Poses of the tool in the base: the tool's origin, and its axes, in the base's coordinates. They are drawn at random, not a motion.
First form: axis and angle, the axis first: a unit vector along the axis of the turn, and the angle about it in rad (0 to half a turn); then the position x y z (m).
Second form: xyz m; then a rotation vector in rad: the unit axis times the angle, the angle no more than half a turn. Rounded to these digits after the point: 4 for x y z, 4 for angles.
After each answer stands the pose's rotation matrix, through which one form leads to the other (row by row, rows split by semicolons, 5 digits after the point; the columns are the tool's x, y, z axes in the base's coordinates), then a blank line. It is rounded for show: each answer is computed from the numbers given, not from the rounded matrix.
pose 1, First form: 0.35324, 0.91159, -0.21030, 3.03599, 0.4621, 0.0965, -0.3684
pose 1, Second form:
0.4621, 0.0965, -0.3684, 1.0724, 2.7676, -0.6385
-0.74557 0.66439 -0.05207; 0.62006 0.66293 -0.41958; -0.24425 -0.34511 -0.90622

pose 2, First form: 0.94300, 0.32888, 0.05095, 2.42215, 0.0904, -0.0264, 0.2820
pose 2, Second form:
0.0904, -0.0264, 0.2820, 2.2841, 0.7966, 0.1234
0.80593 0.50983 0.30090; 0.57698 -0.56266 -0.59204; -0.13254 0.65076 -0.74762

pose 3, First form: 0.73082, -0.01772, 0.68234, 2.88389, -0.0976, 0.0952, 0.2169
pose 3, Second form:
-0.0976, 0.0952, 0.2169, 2.1076, -0.0511, 1.9678
0.08358 -0.19937 0.97635; 0.14843 -0.96636 -0.21004; 0.98538 0.16247 -0.05118

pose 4, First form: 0.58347, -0.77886, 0.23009, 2.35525, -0.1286, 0.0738, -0.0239
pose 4, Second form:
-0.1286, 0.0738, -0.0239, 1.3742, -1.8344, 0.5419
-0.12550 -0.93833 -0.32217; -0.61262 0.32872 -0.71877; 0.78035 0.10716 -0.61610

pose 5, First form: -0.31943, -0.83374, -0.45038, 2.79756, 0.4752, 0.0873, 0.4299
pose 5, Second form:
0.4752, 0.0873, 0.4299, -0.8936, -2.3324, -1.2600
-0.74331 0.66894 -0.00191; 0.36513 0.40811 0.83674; 0.56051 0.62126 -0.54760

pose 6, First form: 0.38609, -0.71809, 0.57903, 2.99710, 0.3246, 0.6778, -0.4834
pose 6, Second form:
0.3246, 0.6778, -0.4834, 1.1572, -2.1522, 1.7354
-0.69300 -0.63498 0.34139; -0.46823 0.03636 -0.88286; 0.54819 -0.77167 -0.32252

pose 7, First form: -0.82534, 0.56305, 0.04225, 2.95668, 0.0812, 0.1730, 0.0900
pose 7, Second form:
0.0812, 0.1730, 0.0900, -2.4403, 1.6648, 0.1249
0.36781 -0.92926 0.03438; -0.91373 -0.35430 0.19892; -0.17267 -0.10458 -0.97941

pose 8, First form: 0.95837, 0.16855, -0.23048, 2.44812, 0.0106, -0.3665, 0.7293
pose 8, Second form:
0.0106, -0.3665, 0.7293, 2.3462, 0.4126, -0.5642
0.85577 0.43308 -0.28301; 0.13843 -0.71877 -0.68132; -0.49849 0.54388 -0.67506

